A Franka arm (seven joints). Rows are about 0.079 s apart.
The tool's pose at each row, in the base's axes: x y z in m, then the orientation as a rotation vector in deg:
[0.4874, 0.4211, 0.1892, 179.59, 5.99, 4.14]
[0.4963, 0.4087, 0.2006, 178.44, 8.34, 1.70]
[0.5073, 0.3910, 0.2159, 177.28, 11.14, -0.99]
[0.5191, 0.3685, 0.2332, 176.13, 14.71, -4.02]
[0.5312, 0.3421, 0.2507, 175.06, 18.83, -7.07]
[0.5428, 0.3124, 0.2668, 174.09, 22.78, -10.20]
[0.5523, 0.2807, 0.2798, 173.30, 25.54, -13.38]
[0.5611, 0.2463, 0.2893, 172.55, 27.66, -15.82]
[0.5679, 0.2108, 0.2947, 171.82, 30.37, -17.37]
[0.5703, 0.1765, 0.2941, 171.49, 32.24, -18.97]
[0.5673, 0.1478, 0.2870, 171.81, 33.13, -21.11]
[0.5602, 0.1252, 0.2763, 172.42, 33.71, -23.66]
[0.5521, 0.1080, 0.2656, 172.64, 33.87, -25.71]
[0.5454, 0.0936, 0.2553, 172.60, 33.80, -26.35]
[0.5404, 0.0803, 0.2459, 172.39, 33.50, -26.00]
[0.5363, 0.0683, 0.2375, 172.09, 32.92, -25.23]
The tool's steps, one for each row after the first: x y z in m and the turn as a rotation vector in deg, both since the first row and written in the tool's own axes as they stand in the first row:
[0.0086, 0.0130, -0.0109, -1.01, -1.58, -1.56]
[0.0191, 0.0315, -0.0257, -1.92, -3.34, -3.43]
[0.0301, 0.0549, -0.0423, -2.64, -5.32, -5.80]
[0.0412, 0.0821, -0.0592, -3.09, -7.32, -8.55]
[0.0515, 0.1126, -0.0746, -3.31, -9.38, -11.19]
[0.0595, 0.1450, -0.0871, -3.39, -11.47, -13.04]
[0.0664, 0.1799, -0.0961, -3.53, -13.08, -14.48]
[0.0710, 0.2158, -0.1010, -3.58, -14.11, -16.31]
[0.0711, 0.2502, -0.1002, -3.34, -15.15, -17.54]
[0.0659, 0.2786, -0.0932, -2.56, -16.48, -18.05]
[0.0568, 0.3006, -0.0827, -1.47, -18.04, -18.30]
[0.0471, 0.3172, -0.0724, -0.90, -19.31, -18.35]
[0.0390, 0.3310, -0.0624, -0.84, -19.73, -18.31]
[0.0327, 0.3439, -0.0532, -1.17, -19.54, -18.15]
[0.0274, 0.3556, -0.0449, -1.70, -19.09, -17.84]

